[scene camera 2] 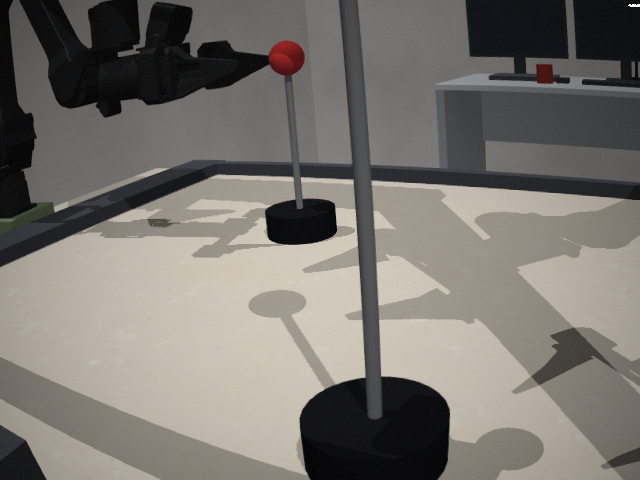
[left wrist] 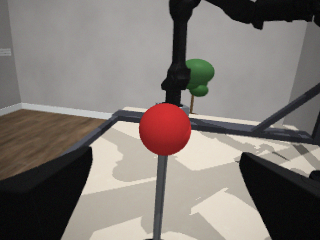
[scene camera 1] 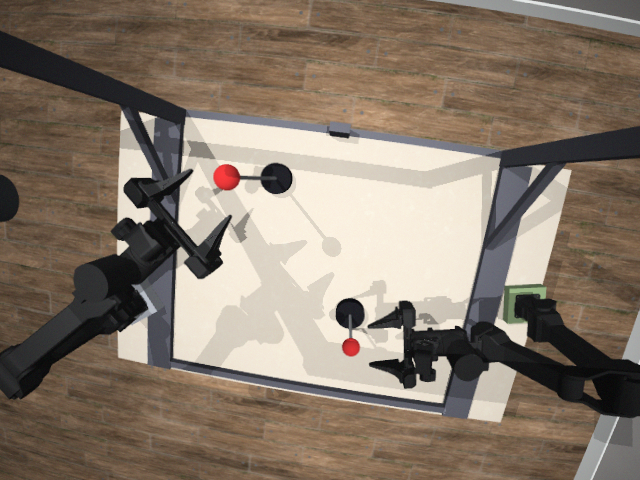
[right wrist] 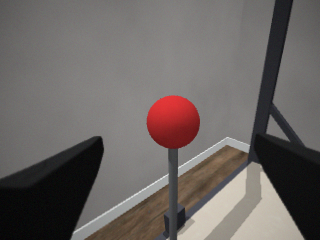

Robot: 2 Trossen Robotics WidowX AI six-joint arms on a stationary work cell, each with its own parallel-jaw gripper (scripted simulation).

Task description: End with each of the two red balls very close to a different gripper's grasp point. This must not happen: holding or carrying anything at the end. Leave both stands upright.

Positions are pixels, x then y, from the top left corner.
Labels:
left gripper: scene camera 2 254, 62; left wrist; scene camera 1; not seen in the right wrist view (out of frame)
same spot on left gripper: (scene camera 1: 393, 366) = (left wrist: 29, 216)

